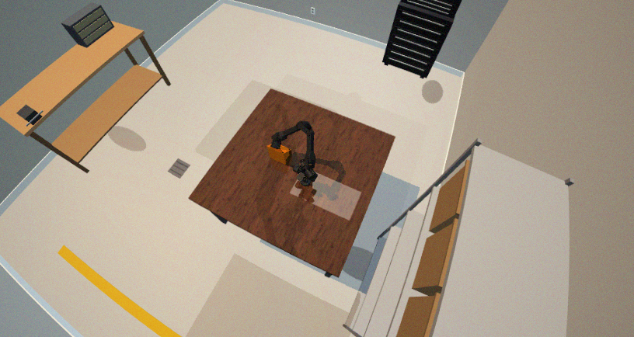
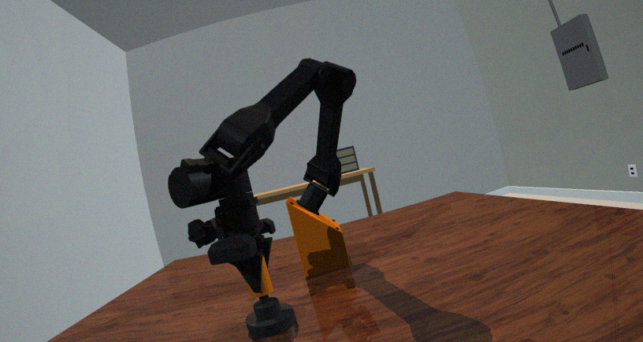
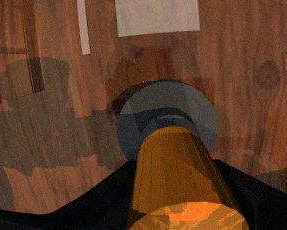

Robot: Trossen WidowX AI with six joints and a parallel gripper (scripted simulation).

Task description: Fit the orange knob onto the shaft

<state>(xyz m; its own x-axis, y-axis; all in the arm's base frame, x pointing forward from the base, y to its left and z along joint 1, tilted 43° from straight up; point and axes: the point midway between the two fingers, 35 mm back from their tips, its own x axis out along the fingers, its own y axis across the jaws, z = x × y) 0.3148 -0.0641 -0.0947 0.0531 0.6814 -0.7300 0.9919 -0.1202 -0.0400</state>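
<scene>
Right now the orange knob is 2 cm above my gripper tip. Also, from my gripper tip: dark pedestal 4 cm below.
</scene>
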